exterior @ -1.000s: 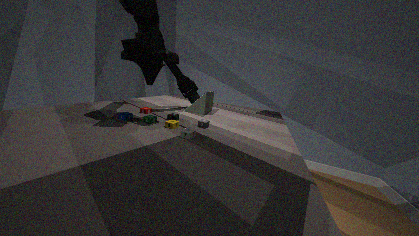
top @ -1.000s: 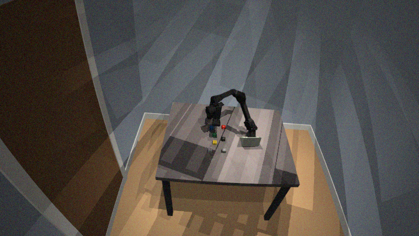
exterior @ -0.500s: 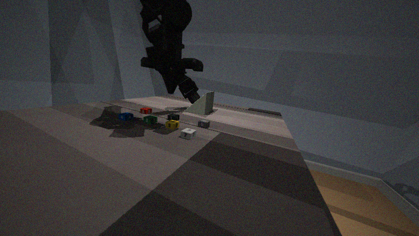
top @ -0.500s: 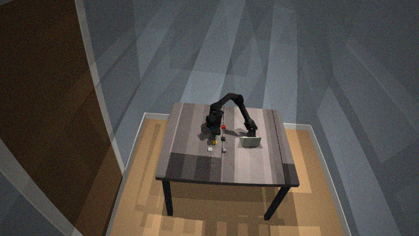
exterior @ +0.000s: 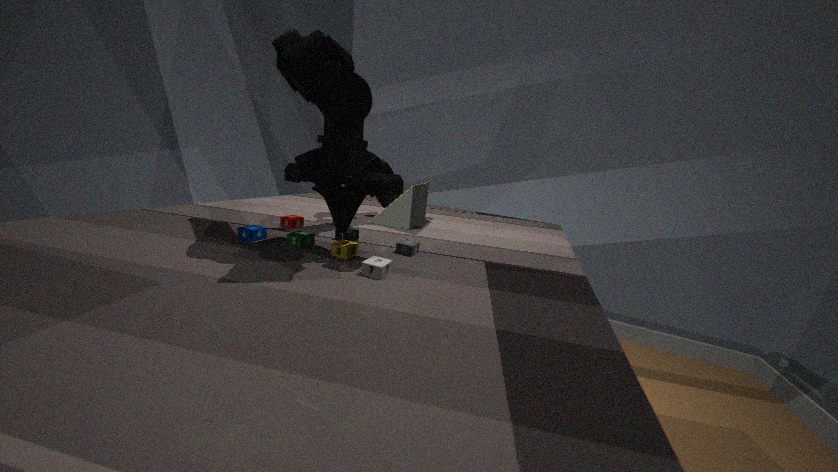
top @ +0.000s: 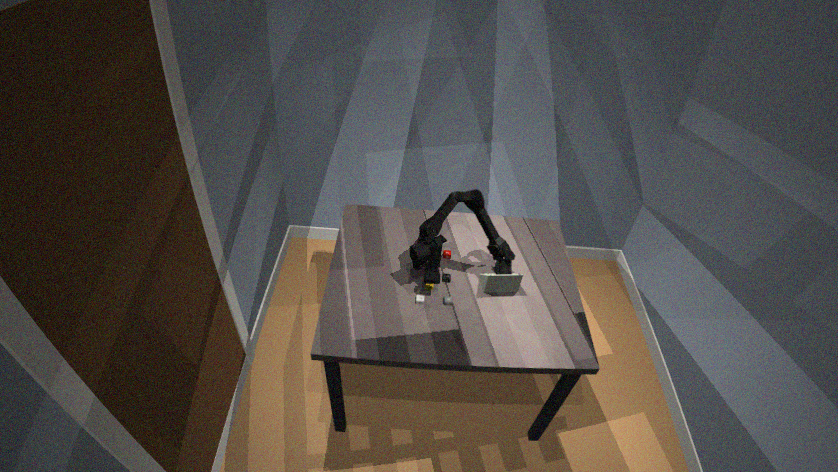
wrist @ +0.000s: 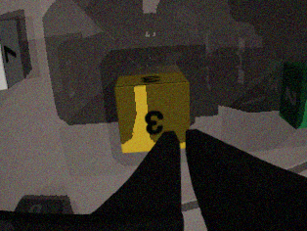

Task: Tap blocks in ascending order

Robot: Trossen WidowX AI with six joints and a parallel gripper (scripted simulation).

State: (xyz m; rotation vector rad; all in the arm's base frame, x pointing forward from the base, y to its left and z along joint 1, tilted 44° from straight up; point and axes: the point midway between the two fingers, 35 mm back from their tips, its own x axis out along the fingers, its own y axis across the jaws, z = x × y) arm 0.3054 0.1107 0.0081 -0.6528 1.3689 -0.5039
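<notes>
Now: the yellow block 3 cm below my gripper tip and 1 cm to the left of it. From my gripper tip the other things lie so: green block: 8 cm to the right, 3 cm below, 1 cm ahead; then black block: 7 cm behind, 4 cm to the right, 3 cm below; then white block: 9 cm to the left, 3 cm below, 3 cm ahead.
</notes>
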